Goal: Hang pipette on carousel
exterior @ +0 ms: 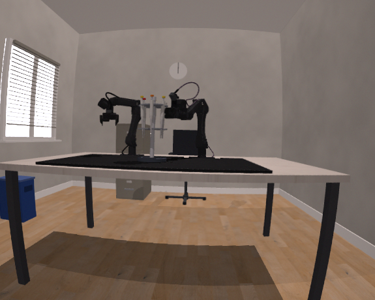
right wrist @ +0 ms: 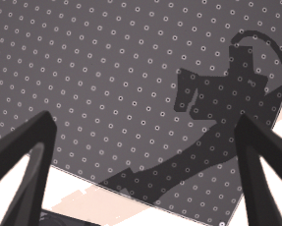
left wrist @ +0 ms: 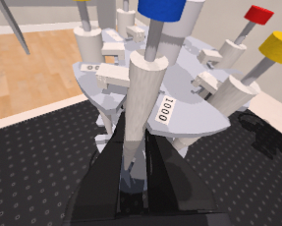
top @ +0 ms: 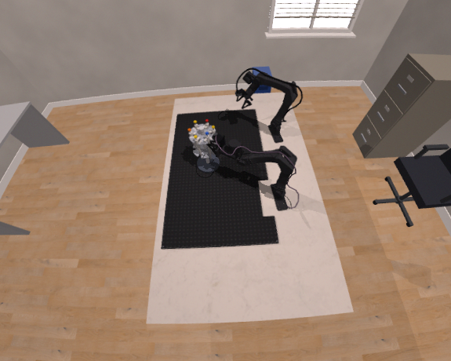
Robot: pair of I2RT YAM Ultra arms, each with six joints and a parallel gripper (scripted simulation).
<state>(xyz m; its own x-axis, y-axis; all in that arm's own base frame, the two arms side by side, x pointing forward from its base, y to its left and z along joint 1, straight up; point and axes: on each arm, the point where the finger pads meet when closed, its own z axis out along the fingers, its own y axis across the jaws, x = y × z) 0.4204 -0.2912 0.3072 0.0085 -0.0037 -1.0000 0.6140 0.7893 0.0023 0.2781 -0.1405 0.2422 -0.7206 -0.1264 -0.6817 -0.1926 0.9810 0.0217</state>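
Right now the hand pipette is 10 mm ahead of my left hand, 10 mm to the left of it and 30 mm below it.
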